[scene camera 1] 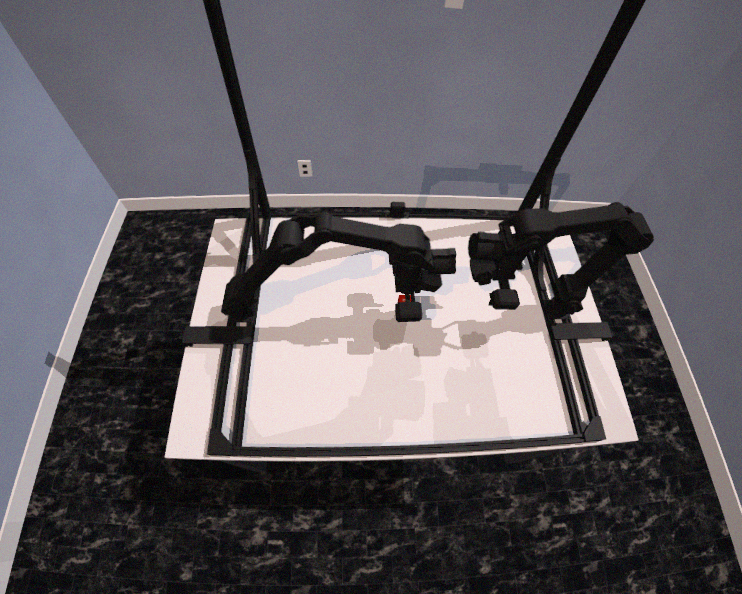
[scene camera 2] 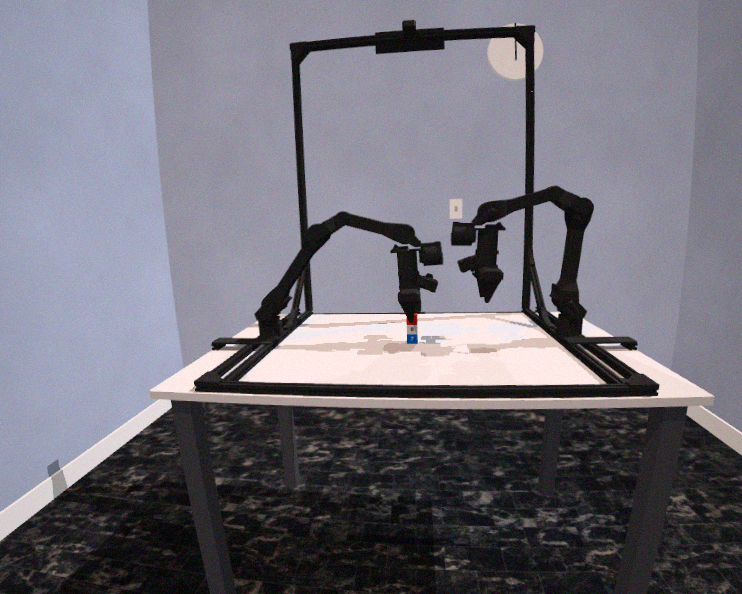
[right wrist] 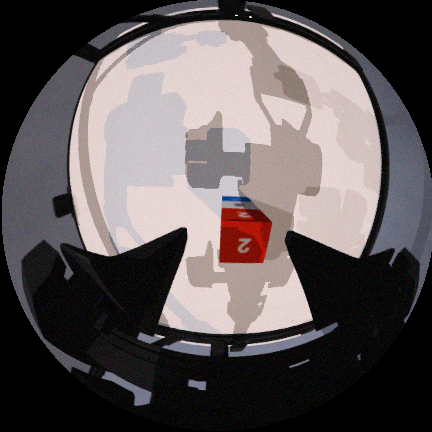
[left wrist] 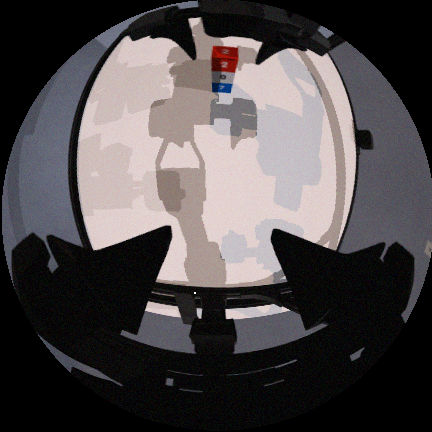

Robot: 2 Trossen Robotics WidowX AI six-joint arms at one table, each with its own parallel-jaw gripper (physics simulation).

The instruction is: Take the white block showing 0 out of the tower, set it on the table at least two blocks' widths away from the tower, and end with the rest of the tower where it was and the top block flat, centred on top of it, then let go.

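Frame: origin at the left arm's base, x left, y back, z up, level; centimetres.
Seen in the pictures: left gripper, between the fingertips: (scene camera 1: 487, 291) (scene camera 2: 484, 299) (left wrist: 222, 232); right gripper, between the fingertips: (scene camera 1: 404, 302) (scene camera 2: 411, 319) (right wrist: 237, 234) (left wrist: 225, 58); left arm's base, origin of its link: (scene camera 1: 557, 309) (scene camera 2: 569, 334) (left wrist: 213, 301); right arm's base, origin of its link: (scene camera 1: 242, 311) (scene camera 2: 270, 335) (right wrist: 219, 341).
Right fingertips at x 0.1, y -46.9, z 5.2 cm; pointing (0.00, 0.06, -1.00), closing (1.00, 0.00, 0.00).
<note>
Offsets run from my right fingertips to a thing's top centre. "*": to the spot under its first point. Level surfaces: height alone.
The tower stands upright: a red block with 2 @[dy +0.1, dx +0.2, dz +1.6 cm] (scene camera 1: 402, 298) (scene camera 2: 414, 318) (left wrist: 225, 51) (right wrist: 243, 242) on top, the white block @[dy +0.2, dx +0.2, dz -1.3 cm] (scene camera 2: 412, 329) (left wrist: 223, 77) in the middle, and a blue block with 7 @[dy +0.1, dx +0.2, dz -4.2 cm] (scene camera 2: 412, 339) (left wrist: 221, 88) (right wrist: 236, 198) at the bottom. The 0 reads in the left wrist view. My right gripper (scene camera 2: 410, 317) (right wrist: 237, 234) is open, low at the tower's top, its fingertips spread on either side of the red block without gripping it. It partly hides the tower in scene camera 1. My left gripper (scene camera 1: 504, 300) (scene camera 2: 488, 300) (left wrist: 222, 232) is open and empty, higher up and to the right of the tower.
A black frame @[* dy -3.6, dx +37.0, dz -5.7 cm] (scene camera 1: 396, 450) (scene camera 2: 427, 389) borders the white table @[dz -7.1 cm] (scene camera 1: 309, 396) (scene camera 2: 346, 371), with uprights and a crossbar (scene camera 2: 346, 42) above. Arm shadows fall across the table around the tower. The left arm's wrist is close to the right arm's wrist.
</note>
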